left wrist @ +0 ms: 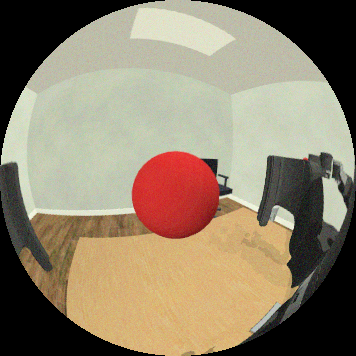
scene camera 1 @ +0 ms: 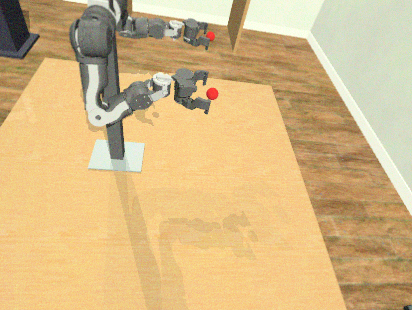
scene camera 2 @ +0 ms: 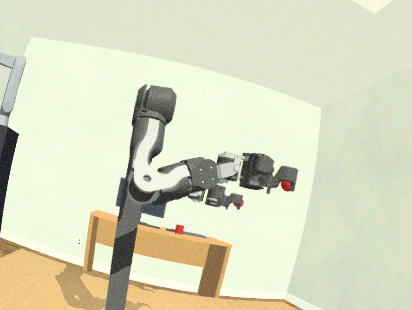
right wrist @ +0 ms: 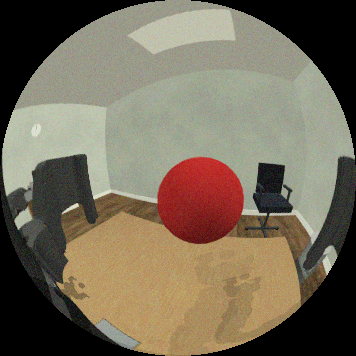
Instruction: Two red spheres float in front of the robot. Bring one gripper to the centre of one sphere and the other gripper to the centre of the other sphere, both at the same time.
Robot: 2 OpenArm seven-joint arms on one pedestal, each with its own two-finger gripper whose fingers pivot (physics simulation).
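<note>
The upper red sphere floats at the fingertips of my left gripper, which is open with a finger on either side. The lower red sphere floats at the fingertips of my right gripper, also open. In scene camera 1, each sphere's centre lies slightly beyond its fingertips, level with the gap. In scene camera 2, near fingers partly hide both spheres. Each sphere is near the middle of its wrist view, slightly low; the right wrist's is a little right.
The pedestal stands on a pale base plate on the light wooden surface. A desk with a red cup stands in the background. An office chair stands beyond the surface. The two forearms reach out side by side.
</note>
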